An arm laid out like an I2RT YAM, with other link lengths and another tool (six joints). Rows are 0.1 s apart.
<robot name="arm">
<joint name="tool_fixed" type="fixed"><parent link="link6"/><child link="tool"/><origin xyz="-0.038 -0.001 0.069" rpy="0 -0.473 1.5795"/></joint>
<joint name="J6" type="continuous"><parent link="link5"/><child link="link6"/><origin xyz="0.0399 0 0.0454" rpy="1.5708 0 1.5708"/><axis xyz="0 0 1"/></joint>
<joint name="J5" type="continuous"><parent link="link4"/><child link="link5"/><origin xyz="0.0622 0.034 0.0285" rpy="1.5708 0 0"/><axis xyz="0 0 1"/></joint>
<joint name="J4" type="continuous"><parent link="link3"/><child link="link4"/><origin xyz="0.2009 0.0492 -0.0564"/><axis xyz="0 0 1"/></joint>
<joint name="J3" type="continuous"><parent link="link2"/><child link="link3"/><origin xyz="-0.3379 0 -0.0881" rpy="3.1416 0 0"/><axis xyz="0 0 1"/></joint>
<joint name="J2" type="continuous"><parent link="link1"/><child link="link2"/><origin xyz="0.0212 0.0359 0.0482" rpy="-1.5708 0 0"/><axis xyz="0 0 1"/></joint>
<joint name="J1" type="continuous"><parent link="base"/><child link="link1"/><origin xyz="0 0 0.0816"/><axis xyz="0 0 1"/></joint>
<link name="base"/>
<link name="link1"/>
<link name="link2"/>
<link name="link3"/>
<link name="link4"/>
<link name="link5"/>
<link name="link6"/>
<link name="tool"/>
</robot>
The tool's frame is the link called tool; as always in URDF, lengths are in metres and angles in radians. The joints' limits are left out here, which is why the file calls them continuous.
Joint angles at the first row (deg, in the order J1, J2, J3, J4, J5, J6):
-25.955, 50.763, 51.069, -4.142, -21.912, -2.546
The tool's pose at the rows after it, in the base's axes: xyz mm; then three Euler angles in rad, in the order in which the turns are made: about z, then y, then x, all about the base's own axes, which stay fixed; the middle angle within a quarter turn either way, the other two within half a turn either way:
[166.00, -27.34, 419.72, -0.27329, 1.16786, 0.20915]
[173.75, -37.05, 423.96, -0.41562, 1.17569, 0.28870]
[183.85, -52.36, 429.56, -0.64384, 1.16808, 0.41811]
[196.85, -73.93, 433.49, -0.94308, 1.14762, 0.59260]
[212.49, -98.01, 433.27, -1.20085, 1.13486, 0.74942]
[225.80, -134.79, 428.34, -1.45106, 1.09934, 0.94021]
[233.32, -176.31, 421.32, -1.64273, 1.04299, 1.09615]
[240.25, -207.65, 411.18, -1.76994, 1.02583, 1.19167]
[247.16, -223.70, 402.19, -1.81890, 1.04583, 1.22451]
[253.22, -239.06, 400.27, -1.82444, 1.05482, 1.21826]
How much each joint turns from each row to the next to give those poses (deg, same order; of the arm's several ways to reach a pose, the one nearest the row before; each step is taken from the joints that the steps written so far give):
0.045, 0.678, 1.115, -1.399, 2.340, -2.033
-0.003, 1.792, 2.403, -1.354, 3.232, -3.060
0.069, 2.251, 2.798, -0.766, 5.425, -4.371
-0.002, 3.038, 2.798, -0.043, 7.167, -5.487
-1.266, 4.088, 2.491, 0.547, 4.591, -4.939
-5.268, 5.266, 2.296, 1.113, 0.874, -3.278
-6.010, 5.356, 2.249, 1.314, -0.131, -2.252
-3.782, 4.655, 1.684, 1.266, -0.809, -2.753
-1.750, 3.038, 0.590, 1.531, -1.903, -2.056
-1.638, 2.689, 1.532, 1.332, -1.857, -1.136

